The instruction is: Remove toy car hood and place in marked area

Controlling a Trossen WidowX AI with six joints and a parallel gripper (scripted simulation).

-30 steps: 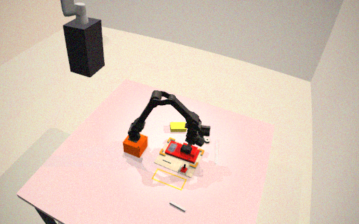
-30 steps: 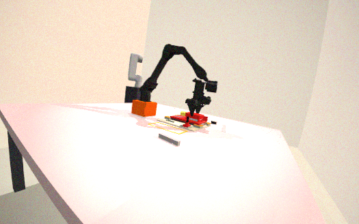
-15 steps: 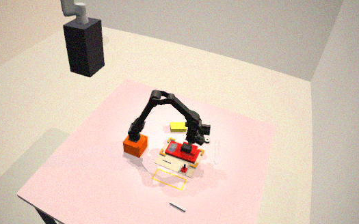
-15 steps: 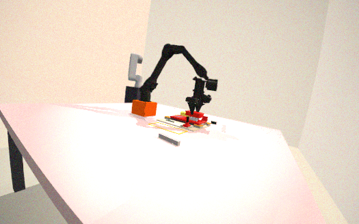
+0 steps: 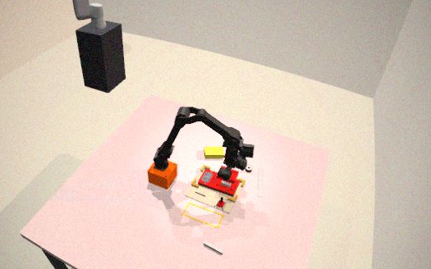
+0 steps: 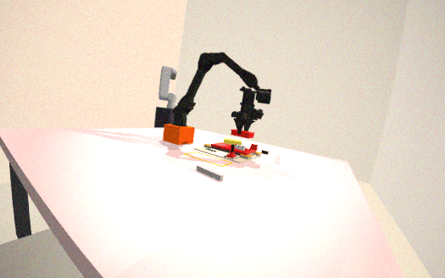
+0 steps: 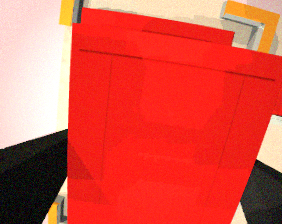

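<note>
The cream base board is 40 mm behind my gripper tip, 20 mm to the right of it and 90 mm below it. Round my gripper tip: red hood: right at my gripper tip; pale strip: 160 mm ahead, 120 mm to the left, 100 mm below; wheel: 70 mm ahead, 180 mm to the left, 90 mm below.
</note>
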